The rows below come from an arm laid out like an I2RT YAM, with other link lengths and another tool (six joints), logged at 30 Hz.
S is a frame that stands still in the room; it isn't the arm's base.
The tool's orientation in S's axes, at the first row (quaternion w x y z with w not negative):
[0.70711, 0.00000, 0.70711, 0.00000]
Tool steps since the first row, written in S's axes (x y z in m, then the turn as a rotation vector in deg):
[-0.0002, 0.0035, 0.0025, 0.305, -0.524, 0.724]
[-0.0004, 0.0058, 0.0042, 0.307, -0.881, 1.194]
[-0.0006, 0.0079, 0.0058, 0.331, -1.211, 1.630]
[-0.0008, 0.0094, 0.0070, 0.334, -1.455, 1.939]
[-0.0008, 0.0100, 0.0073, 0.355, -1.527, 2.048]
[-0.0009, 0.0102, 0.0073, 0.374, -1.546, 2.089]
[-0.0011, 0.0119, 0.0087, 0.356, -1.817, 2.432]
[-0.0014, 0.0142, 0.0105, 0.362, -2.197, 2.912]
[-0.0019, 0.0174, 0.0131, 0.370, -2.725, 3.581]
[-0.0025, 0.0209, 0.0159, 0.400, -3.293, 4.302]
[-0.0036, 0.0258, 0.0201, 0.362, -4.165, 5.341]
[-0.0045, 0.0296, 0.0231, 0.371, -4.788, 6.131]
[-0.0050, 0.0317, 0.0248, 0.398, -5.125, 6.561]
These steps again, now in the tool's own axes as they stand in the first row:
[-0.0025, 0.0035, -0.0002, -0.724, -0.524, 0.305]
[-0.0042, 0.0058, -0.0004, -1.194, -0.881, 0.307]
[-0.0058, 0.0079, -0.0006, -1.630, -1.211, 0.331]
[-0.0070, 0.0094, -0.0008, -1.939, -1.455, 0.334]
[-0.0073, 0.0100, -0.0008, -2.048, -1.527, 0.355]
[-0.0073, 0.0102, -0.0009, -2.089, -1.546, 0.374]
[-0.0087, 0.0119, -0.0011, -2.432, -1.817, 0.356]
[-0.0105, 0.0142, -0.0014, -2.912, -2.197, 0.362]
[-0.0131, 0.0174, -0.0019, -3.581, -2.725, 0.370]
[-0.0159, 0.0209, -0.0025, -4.302, -3.293, 0.400]
[-0.0201, 0.0258, -0.0036, -5.341, -4.165, 0.362]
[-0.0231, 0.0296, -0.0045, -6.131, -4.788, 0.371]
[-0.0248, 0.0317, -0.0050, -6.561, -5.125, 0.398]

